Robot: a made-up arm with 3 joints. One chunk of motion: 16 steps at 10 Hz.
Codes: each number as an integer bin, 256 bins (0 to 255) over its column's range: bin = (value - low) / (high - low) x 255, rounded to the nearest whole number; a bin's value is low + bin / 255 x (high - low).
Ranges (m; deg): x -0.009..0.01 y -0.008..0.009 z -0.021..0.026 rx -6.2..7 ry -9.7..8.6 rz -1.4..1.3
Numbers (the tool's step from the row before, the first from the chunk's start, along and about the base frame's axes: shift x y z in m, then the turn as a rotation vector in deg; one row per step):
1: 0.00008 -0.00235 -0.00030 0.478 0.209 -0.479
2: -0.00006 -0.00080 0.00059 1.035 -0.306 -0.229
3: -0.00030 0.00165 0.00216 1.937 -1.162 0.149
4: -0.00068 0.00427 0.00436 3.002 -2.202 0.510
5: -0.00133 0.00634 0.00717 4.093 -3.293 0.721
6: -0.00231 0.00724 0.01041 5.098 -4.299 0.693
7: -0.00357 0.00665 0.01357 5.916 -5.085 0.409
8: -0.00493 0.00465 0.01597 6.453 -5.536 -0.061
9: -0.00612 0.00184 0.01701 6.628 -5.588 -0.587
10: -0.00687 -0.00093 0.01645 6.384 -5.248 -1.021
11: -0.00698 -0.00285 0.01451 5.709 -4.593 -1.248
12: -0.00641 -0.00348 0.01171 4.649 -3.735 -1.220
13: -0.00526 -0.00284 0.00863 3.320 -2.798 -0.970
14: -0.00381 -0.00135 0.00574 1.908 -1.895 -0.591
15: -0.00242 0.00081 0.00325 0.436 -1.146 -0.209
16: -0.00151 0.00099 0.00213 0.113 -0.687 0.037
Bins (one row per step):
1: 122 85 112 129 138 87
2: 120 108 117 140 131 111
3: 117 145 126 157 119 146
4: 112 184 138 178 104 180
5: 103 215 153 199 89 200
6: 90 229 170 218 75 198
7: 73 220 188 234 64 171
8: 55 190 201 244 58 126
9: 39 148 206 248 57 77
10: 29 106 203 243 62 36
11: 27 77 193 230 71 14
12: 35 68 177 210 83 17
13: 50 77 161 184 96 41
14: 70 100 145 157 109 76
15: 88 132 132 128 119 112
16: 101 135 125 122 126 136

